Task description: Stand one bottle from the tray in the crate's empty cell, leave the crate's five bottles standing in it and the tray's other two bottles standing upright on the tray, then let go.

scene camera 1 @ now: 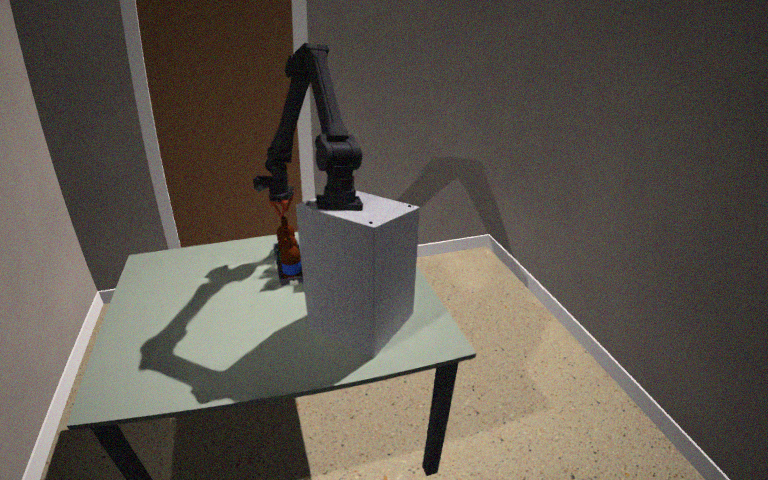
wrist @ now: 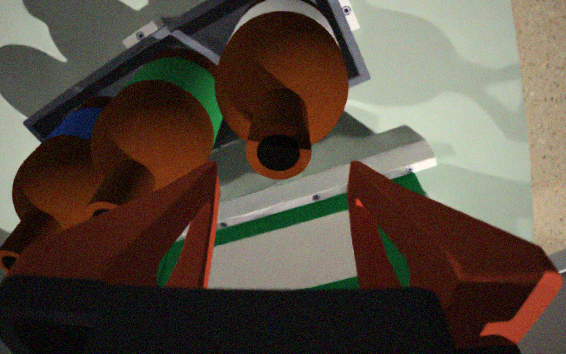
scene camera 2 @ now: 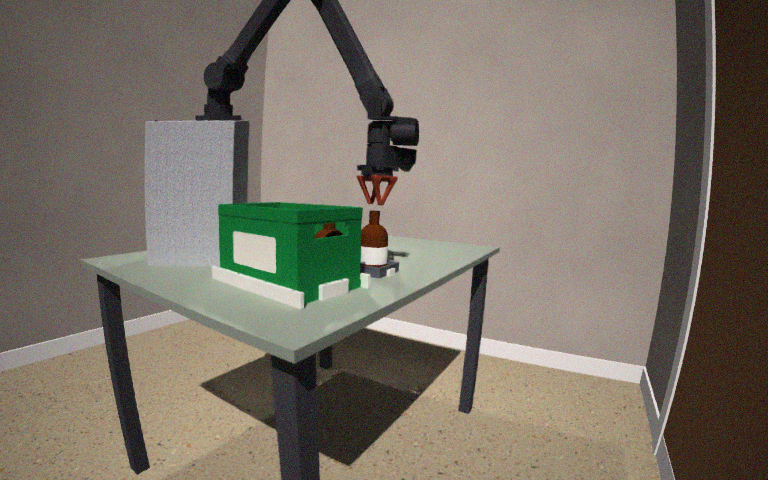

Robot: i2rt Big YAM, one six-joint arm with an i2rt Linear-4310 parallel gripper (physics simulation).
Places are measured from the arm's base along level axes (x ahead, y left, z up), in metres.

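Pixels of known places: gripper, fingertip midpoint: [scene camera 1: 283,214] [wrist: 283,175] [scene camera 2: 375,204]; arm's base at its link origin: [scene camera 1: 338,205] [scene camera 2: 218,120].
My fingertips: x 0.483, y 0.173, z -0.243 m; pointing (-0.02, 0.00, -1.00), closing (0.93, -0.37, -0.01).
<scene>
For each thing: its top centre in the pictures, then the offset to it from my fingertips. Level surfaces: height alone.
- white-banded brown bottle at its top centre: [wrist: 278,153] [scene camera 2: 374,210] [scene camera 1: 284,217] dy +0.000, dx -0.002, dz -0.015 m
- green-banded bottle at its top centre: [wrist: 109,222] [scene camera 1: 285,228] dy -0.007, dx -0.093, dz -0.015 m
- blue-banded bottle at its top centre: [wrist: 15,265] [scene camera 1: 288,238] dy -0.016, dx -0.176, dz -0.015 m
- dark tray at its top centre: [wrist: 178,100] [scene camera 2: 345,258] [scene camera 1: 288,258] dy -0.005, dx -0.092, dz -0.150 m
- green crate at its top centre: [scene camera 2: 287,205] dy -0.231, dx -0.068, dz +0.000 m
- pale green table at its surface level: dz -0.175 m
My gripper [scene camera 1: 282,213] [scene camera 2: 376,202] [wrist: 283,175] is open and empty, its orange fingers pointing down just above the white-banded bottle's neck; the neck's mouth lies ahead of the fingertips in the wrist view. The white-banded brown bottle [scene camera 2: 374,234] [wrist: 320,65], green-banded bottle [wrist: 155,115] and blue-banded bottle [scene camera 1: 291,268] [wrist: 60,170] stand upright in a row on the dark tray [scene camera 2: 373,271] [wrist: 358,78]. The green crate [scene camera 2: 328,257] [wrist: 280,216] stands beside the tray. One brown bottle [scene camera 2: 329,231] shows through its handle opening; its other bottles and empty cell are hidden.
White guide strips [scene camera 2: 257,286] [wrist: 295,199] lie along the crate's base. A tall grey pedestal [scene camera 1: 345,271] [scene camera 2: 189,192] carries the arm and hides the crate in scene camera 1. All stand on the pale green table [scene camera 1: 249,350] [scene camera 2: 436,254].
</scene>
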